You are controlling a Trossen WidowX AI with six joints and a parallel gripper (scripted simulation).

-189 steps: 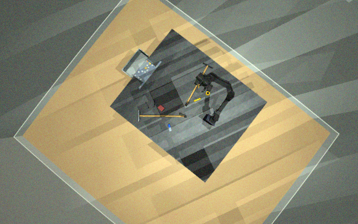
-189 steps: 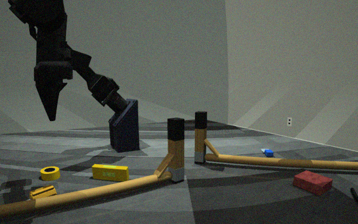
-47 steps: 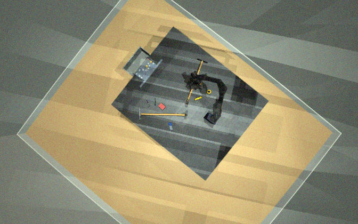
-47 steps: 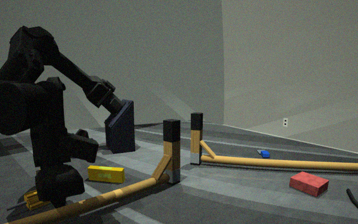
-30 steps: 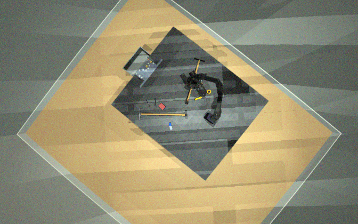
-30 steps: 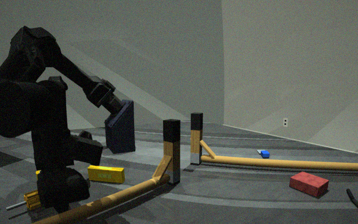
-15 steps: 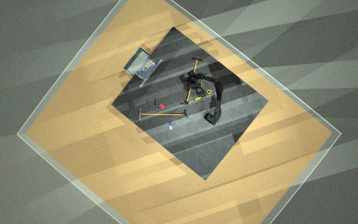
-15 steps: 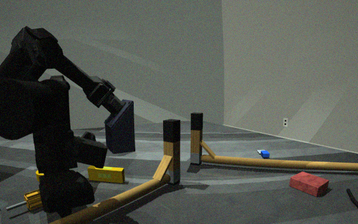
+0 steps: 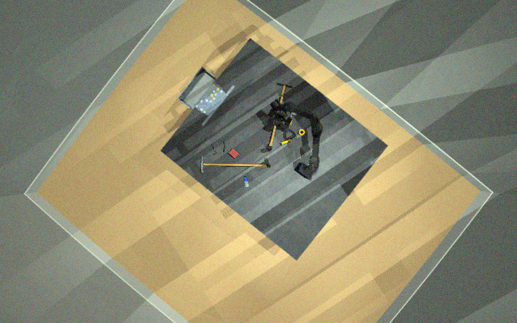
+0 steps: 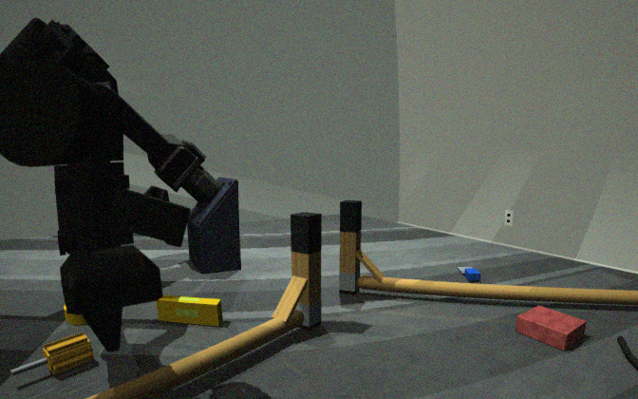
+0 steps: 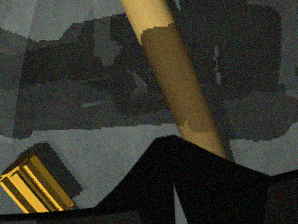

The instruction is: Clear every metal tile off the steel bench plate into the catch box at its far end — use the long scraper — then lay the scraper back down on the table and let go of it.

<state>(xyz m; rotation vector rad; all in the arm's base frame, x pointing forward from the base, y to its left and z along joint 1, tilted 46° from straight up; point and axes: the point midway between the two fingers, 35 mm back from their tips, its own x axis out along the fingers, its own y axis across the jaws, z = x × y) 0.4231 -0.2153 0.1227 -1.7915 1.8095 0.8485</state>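
Now: the scraper 30 mm ahead of my gripper tip, 20 mm to the right of it and 10 mm above it. Also, from my gripper tip: yellow-handled screwdriver 80 mm behind, 60 mm to the right, 40 mm below; yellow tape ring 220 mm behind, 50 mm below, 40 mm to the right; yellow level 150 mm behind, 110 mm to the left, 30 mm below.
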